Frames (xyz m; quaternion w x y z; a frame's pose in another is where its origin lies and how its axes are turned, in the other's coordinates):
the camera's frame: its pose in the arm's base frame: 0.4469 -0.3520 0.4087 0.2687 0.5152 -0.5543 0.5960
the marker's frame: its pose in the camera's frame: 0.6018 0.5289 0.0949 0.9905 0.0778 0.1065 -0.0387
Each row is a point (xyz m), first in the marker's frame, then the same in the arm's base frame.
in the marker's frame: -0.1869 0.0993 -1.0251
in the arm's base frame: -0.6066 0.1861 0.4215
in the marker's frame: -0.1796 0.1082 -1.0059
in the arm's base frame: -0.6094 0.1648 0.4277
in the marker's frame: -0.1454 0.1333 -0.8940
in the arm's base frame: -0.5994 0.0513 0.4642
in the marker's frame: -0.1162 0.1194 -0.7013
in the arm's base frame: -0.5233 -0.1207 0.5171
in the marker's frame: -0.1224 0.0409 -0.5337
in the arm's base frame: -0.3893 -0.2430 0.5542
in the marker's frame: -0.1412 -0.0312 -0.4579
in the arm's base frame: -0.2918 -0.2834 0.5674
